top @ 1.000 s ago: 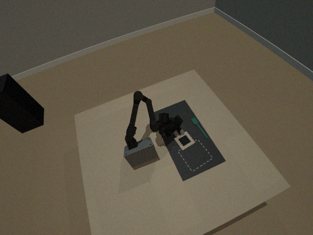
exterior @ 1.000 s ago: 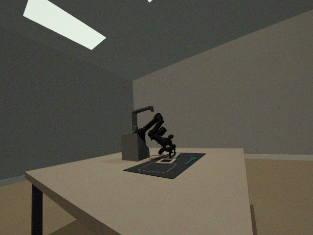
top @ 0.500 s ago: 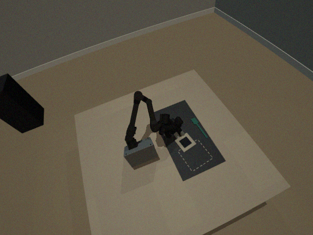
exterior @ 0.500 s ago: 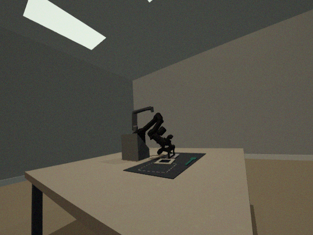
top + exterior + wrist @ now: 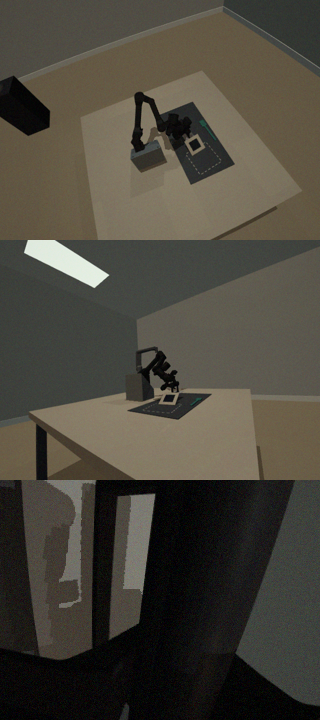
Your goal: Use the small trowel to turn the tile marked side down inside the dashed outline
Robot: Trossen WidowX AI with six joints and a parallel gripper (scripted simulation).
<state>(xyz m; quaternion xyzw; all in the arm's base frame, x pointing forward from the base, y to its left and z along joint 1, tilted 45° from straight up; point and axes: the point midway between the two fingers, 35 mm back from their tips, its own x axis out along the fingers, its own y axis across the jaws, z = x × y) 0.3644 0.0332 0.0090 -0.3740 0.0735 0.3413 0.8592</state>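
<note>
My gripper tip is 10 mm past the tile, 110 mm to the left of it and 60 mm above it. Also, from my gripper tip: trowel: 150 mm ahead, 10 mm to the right, 90 mm below.
</note>
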